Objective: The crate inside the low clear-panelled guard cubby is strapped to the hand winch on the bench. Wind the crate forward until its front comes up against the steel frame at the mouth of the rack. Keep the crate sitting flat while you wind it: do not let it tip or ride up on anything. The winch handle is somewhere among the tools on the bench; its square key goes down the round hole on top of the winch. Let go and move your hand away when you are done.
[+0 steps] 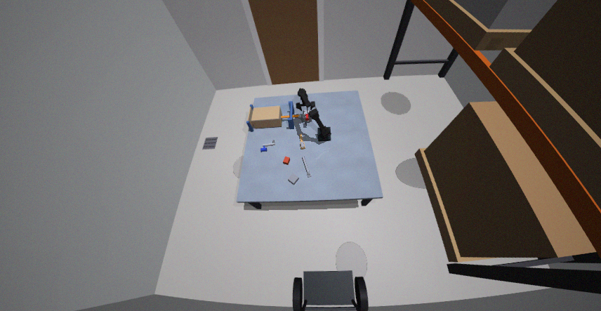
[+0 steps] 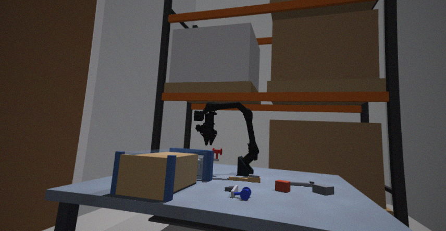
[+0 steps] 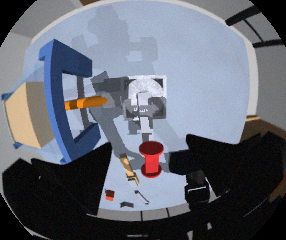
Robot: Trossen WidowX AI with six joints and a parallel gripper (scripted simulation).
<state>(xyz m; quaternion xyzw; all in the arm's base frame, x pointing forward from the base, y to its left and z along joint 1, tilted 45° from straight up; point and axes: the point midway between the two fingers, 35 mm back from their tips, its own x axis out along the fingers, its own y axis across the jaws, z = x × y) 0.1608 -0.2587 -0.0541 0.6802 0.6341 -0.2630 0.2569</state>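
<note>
My gripper tip is 6 cm to the right of the red knob and 5 cm above it. Round my gripper tip: blue frame: 15 cm ahead, 8 cm below, 5 cm to the right; winch handle: 8 cm below, 2 cm to the left; grey winch: 15 cm below, 5 cm to the right, 2 cm behind.
</note>
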